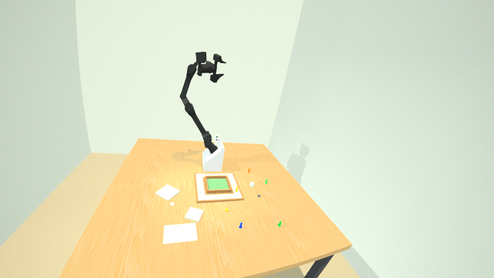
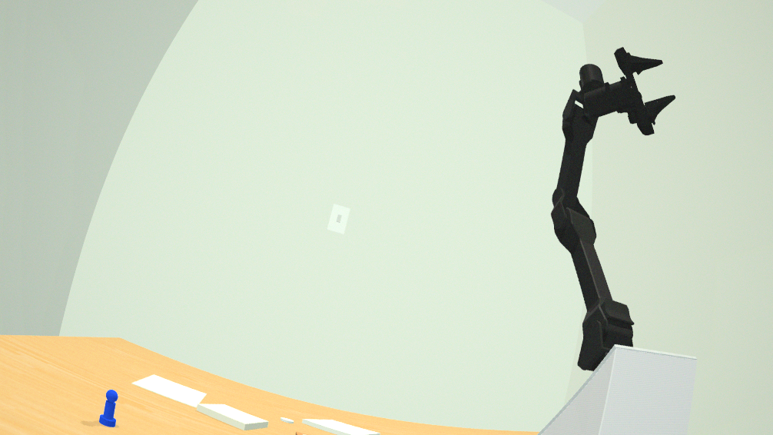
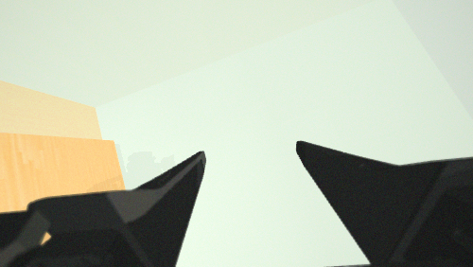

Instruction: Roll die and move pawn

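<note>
Right now the white die is 720 mm below my gripper tip, 400 mm ahead of it and 190 mm to the left of it. Round my gripper tip: green dice tray: 730 mm below, 370 mm ahead, 50 mm to the right; then orange pawn: 720 mm below, 240 mm to the left, 230 mm ahead; then yellow pawn: 700 mm below, 450 mm ahead, 60 mm to the left.
</note>
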